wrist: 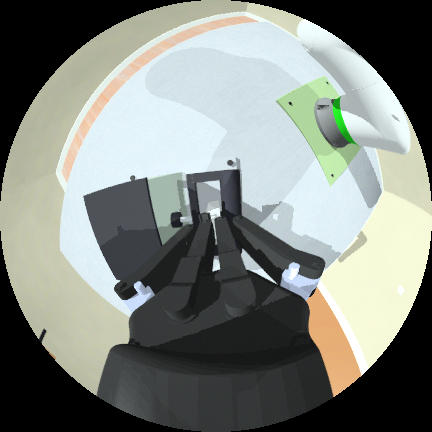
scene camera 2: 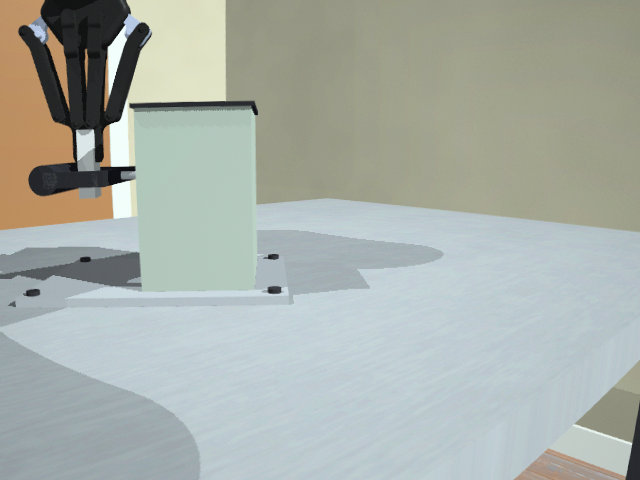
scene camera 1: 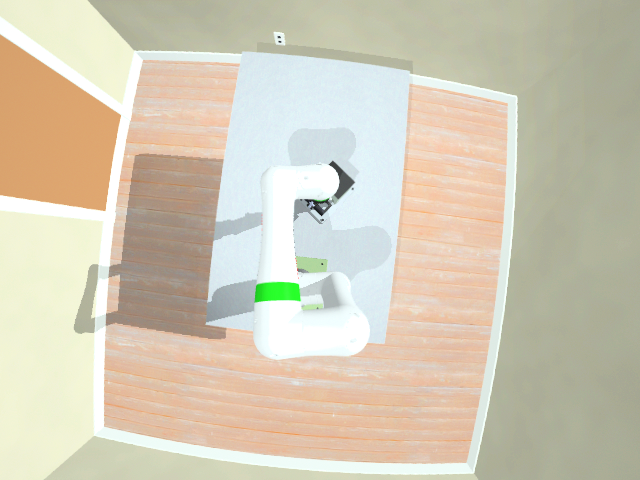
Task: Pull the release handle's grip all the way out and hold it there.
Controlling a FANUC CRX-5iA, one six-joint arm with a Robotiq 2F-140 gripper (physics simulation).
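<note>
The release handle is a dark frame with a thick round grip (scene camera 2: 43, 179) (wrist: 231, 192) at its outer end. It stands out from the side of a pale green housing (scene camera 2: 196, 201) (wrist: 166, 197) with a dark lid (scene camera 1: 342, 180) (scene camera 2: 193, 104) (wrist: 120, 225). A short light stretch of rod shows between handle and housing in scene camera 2. My gripper (scene camera 2: 89, 191) (wrist: 214, 209) is shut with nothing between its fingers. It points down, and its pale fingertips reach through the handle's opening, between grip and housing, and show below the frame. Whether they touch the grip is hidden.
The housing stands on a bolted light base plate (scene camera 2: 180, 298) on the pale table (scene camera 1: 320, 98) (scene camera 2: 413, 351). A black knob (wrist: 176, 219) on a short pin sticks out beside the handle. My arm's base is on a green plate (scene camera 1: 315, 264) (wrist: 305, 115).
</note>
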